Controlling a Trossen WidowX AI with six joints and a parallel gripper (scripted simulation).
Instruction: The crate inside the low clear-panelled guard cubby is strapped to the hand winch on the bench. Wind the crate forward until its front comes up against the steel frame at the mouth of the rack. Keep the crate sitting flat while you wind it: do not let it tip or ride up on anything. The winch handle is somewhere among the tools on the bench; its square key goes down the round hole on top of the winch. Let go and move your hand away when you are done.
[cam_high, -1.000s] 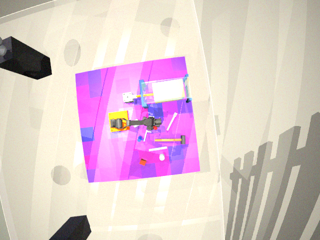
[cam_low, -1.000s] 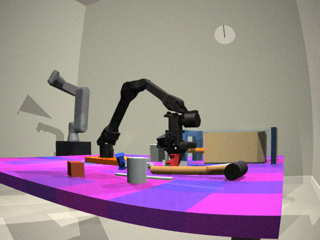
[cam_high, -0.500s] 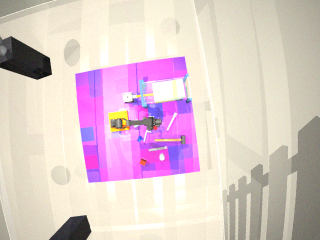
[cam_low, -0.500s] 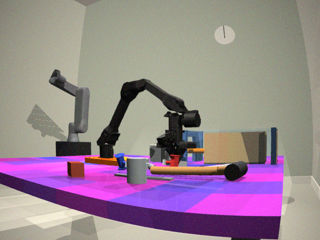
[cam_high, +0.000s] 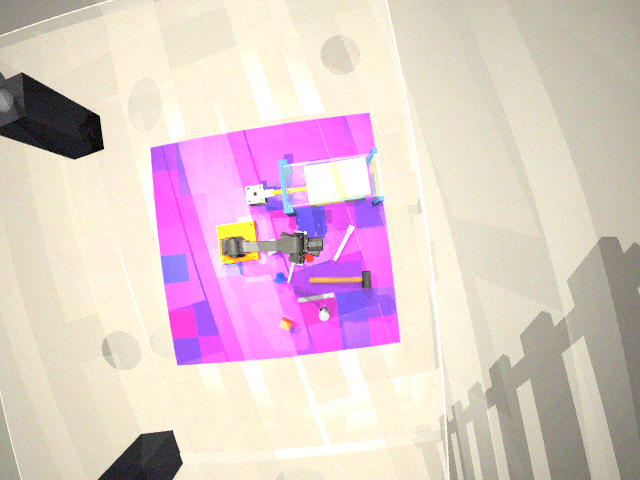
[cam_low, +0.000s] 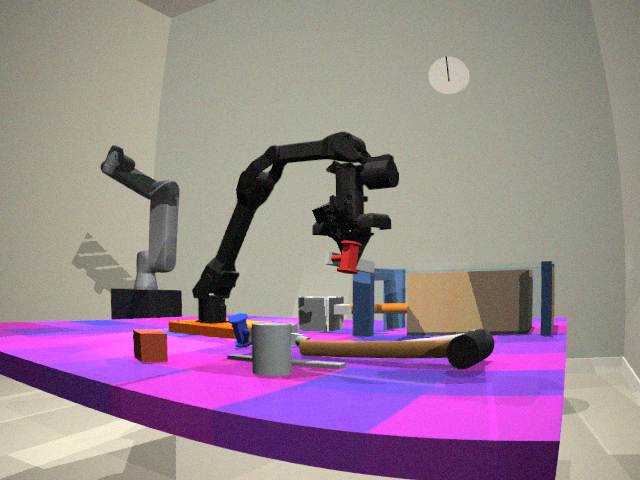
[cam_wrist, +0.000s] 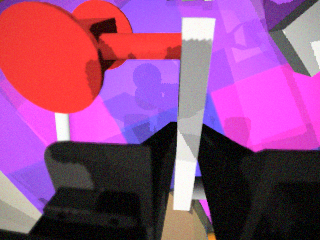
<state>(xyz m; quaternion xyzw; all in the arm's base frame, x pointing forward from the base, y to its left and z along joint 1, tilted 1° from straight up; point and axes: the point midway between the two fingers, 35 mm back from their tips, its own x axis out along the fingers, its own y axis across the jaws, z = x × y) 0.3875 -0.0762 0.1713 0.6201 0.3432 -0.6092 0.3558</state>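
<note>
The red knob is 60 mm to the right of my gripper tip, 20 mm above it and 10 mm ahead of it. Round my gripper tip: blue-knobbed L-shaped tool 130 mm to the right, 130 mm below, 120 mm behind; then red-knobbed winch handle 20 mm to the right, 10 mm above; then blue knob 160 mm behind, 150 mm to the right, 130 mm below.
</note>
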